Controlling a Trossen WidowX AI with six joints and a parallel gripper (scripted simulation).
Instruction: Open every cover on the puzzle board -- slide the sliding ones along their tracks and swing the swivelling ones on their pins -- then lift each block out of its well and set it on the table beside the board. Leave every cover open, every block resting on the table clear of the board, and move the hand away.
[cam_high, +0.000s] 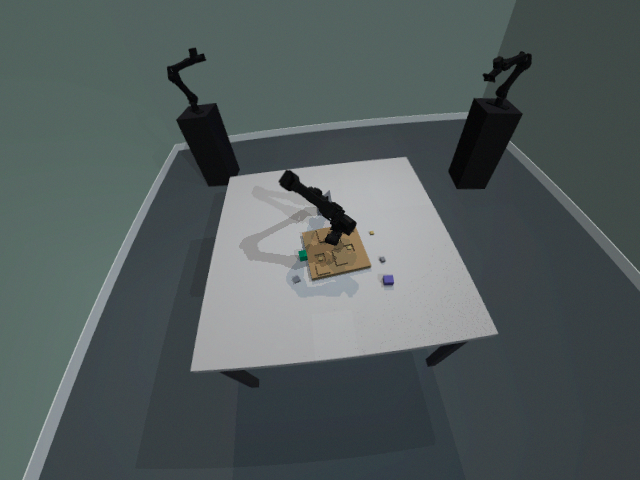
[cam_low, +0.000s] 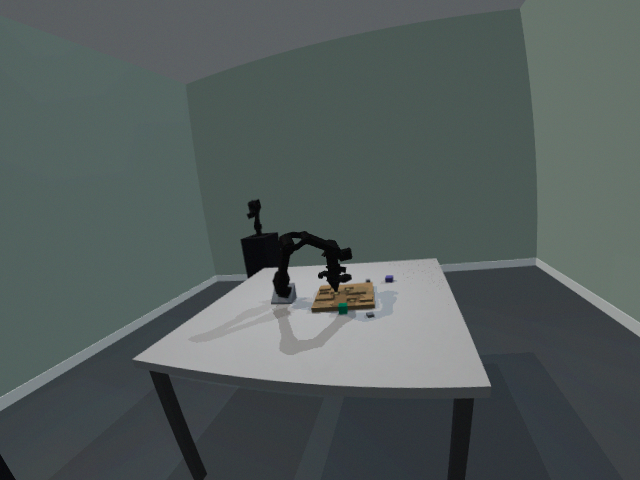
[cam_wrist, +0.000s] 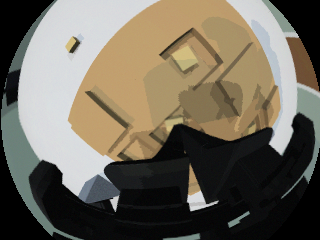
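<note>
The tan puzzle board lies 5 cm ahead of my gripper tip, 1 cm to the right of it and 1 cm below it. From my gripper tip the other things lie so: green block: 9 cm ahead, 18 cm to the right, 1 cm below; then purple block: 24 cm ahead, 23 cm to the left, 1 cm below.
</note>
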